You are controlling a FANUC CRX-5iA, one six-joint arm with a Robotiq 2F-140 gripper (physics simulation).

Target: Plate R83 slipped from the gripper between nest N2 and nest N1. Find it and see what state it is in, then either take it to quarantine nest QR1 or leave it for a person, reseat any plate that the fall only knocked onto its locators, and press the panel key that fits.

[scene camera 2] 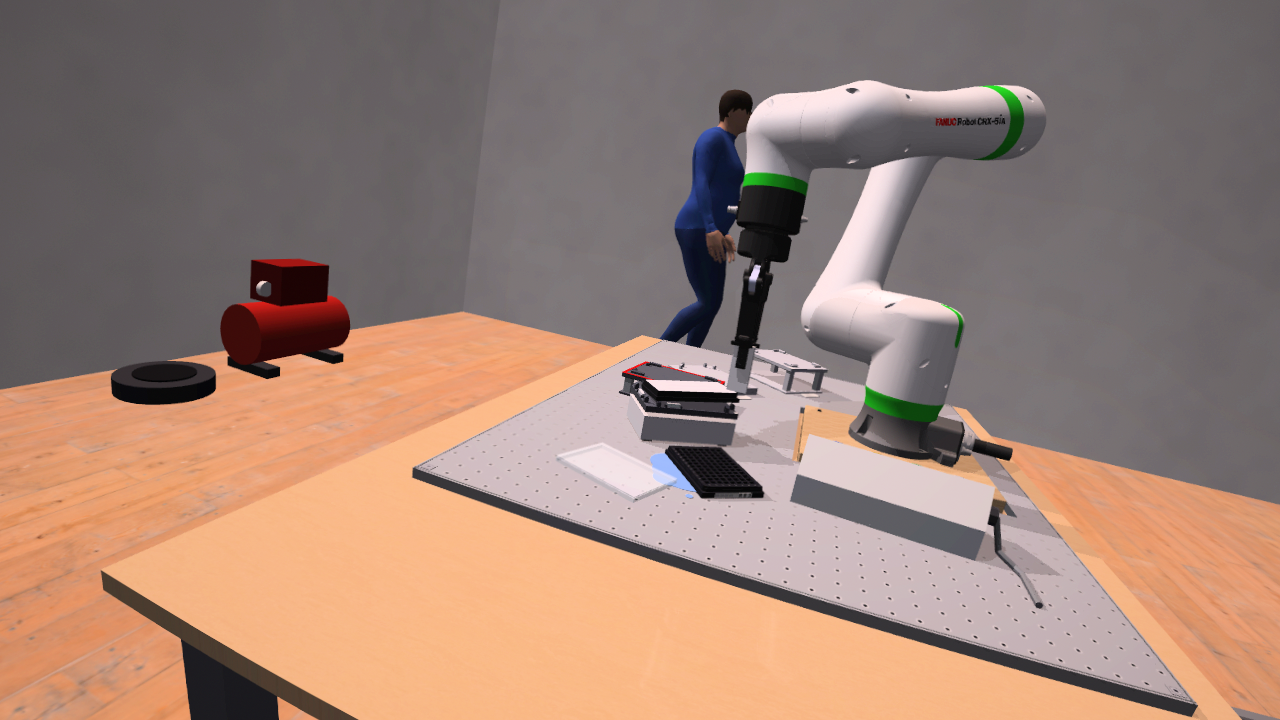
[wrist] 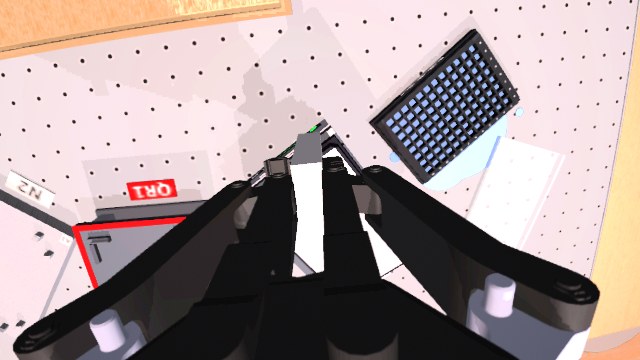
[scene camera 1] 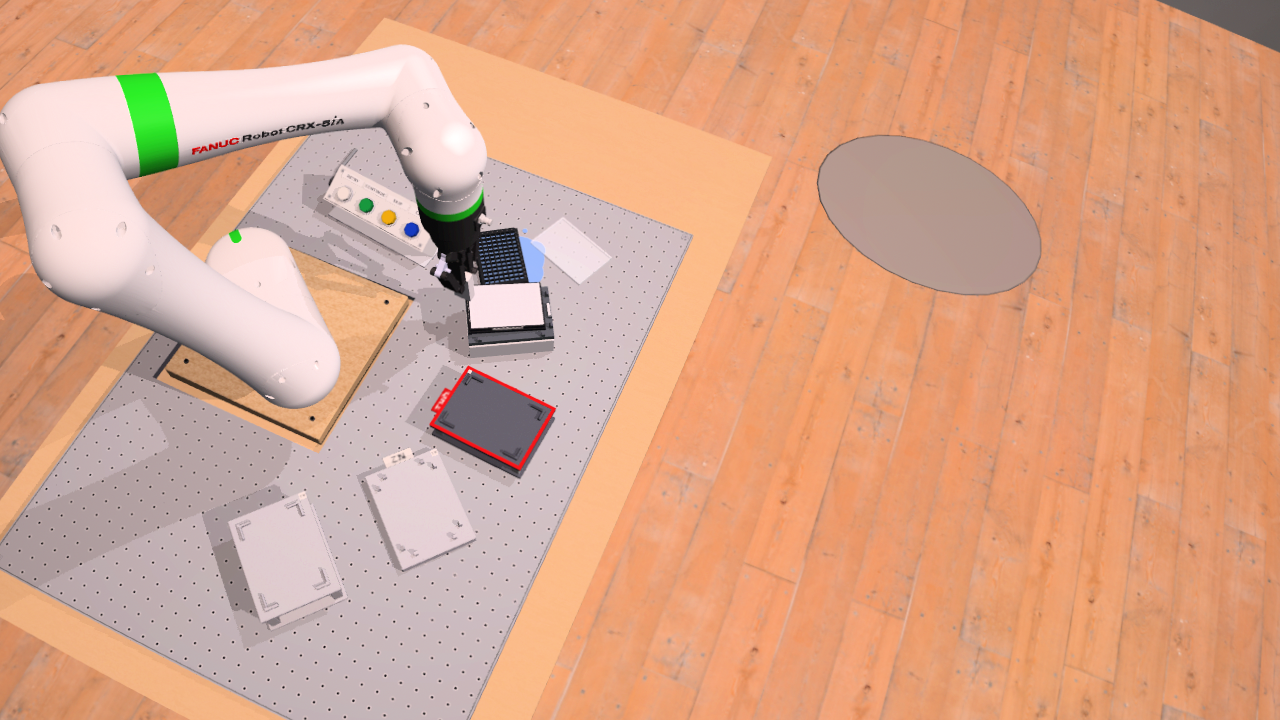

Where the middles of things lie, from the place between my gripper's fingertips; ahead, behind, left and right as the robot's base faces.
I see my gripper 60 mm short of the white-topped plate [scene camera 1: 510, 307], 30 mm to the right of it and 10 mm above it. Round my hand: nest N2 [scene camera 1: 422, 515]: 150 mm ahead, 320 mm to the right, 70 mm below; clear lid [scene camera 2: 632, 479]: 70 mm ahead, 230 mm to the left, 80 mm below.
